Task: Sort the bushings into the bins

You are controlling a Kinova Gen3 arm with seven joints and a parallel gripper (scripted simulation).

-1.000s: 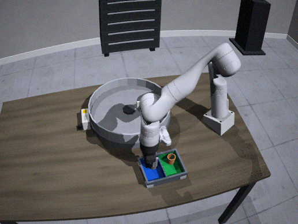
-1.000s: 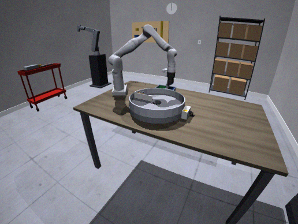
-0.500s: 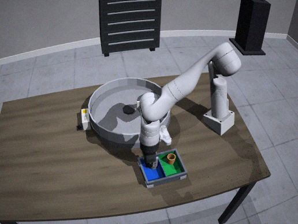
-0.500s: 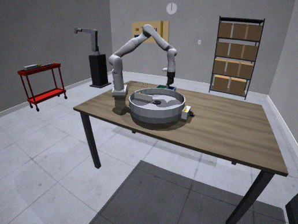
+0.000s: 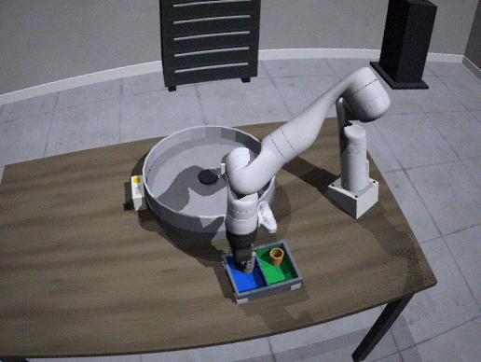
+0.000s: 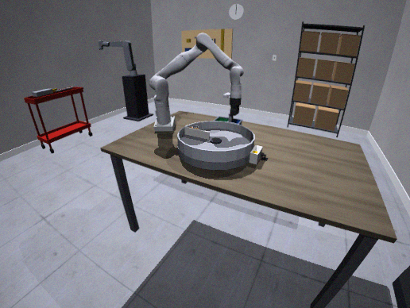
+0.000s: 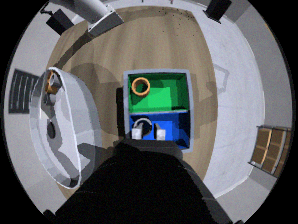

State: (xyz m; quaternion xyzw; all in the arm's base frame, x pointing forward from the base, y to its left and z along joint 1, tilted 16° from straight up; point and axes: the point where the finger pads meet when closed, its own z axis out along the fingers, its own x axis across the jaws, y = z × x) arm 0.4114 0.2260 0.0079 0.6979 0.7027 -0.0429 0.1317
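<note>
Right now the two-part bin is 3 cm behind my hand, 2 cm to the left of it and 5 cm below it. Round my hand: grey turntable: 5 cm ahead, 35 cm to the right, 2 cm below.
</note>
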